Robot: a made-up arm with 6 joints.
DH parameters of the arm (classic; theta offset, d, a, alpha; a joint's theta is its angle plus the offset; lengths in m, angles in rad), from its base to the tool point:
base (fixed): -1.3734 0 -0.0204 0
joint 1: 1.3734 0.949 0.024 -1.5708
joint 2: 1.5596 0 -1.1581 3.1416
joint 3: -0.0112 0.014 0 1.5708
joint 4: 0 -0.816 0.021 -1.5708
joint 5: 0 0.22 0.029 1.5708
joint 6: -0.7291 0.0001 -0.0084 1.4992
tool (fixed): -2.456 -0.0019 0 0
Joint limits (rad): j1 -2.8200..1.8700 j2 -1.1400..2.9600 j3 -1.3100..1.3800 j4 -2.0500..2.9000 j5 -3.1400..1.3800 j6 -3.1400..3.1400
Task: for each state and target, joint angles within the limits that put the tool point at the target. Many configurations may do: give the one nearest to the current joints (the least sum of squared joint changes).
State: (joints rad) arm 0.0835 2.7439 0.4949 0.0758 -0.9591 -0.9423
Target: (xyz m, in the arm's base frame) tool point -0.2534 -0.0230 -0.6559
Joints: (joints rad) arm -0.6440 2.7858 0.5477 -0.5694 -0.9017 -0.9628
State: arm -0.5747 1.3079 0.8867 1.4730 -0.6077 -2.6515
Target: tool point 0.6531 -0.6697 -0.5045
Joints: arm -0.7020 2.1612 0.2833 1.3949 -0.6034 -2.6566
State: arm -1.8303 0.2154 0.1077 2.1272 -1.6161 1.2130
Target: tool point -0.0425 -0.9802 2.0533
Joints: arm -1.7045 0.1463 -0.1405 2.1852 -1.6218 1.2155
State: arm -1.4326 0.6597 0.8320 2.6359 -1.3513 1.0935
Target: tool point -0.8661 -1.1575 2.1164
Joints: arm -2.3119 0.6027 0.6912 2.5904 -1.3506 1.0999
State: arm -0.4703 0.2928 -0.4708 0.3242 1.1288 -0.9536
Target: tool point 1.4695 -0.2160 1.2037
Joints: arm -0.0021 0.7951 -0.0203 0.4677 1.1569 -0.9572
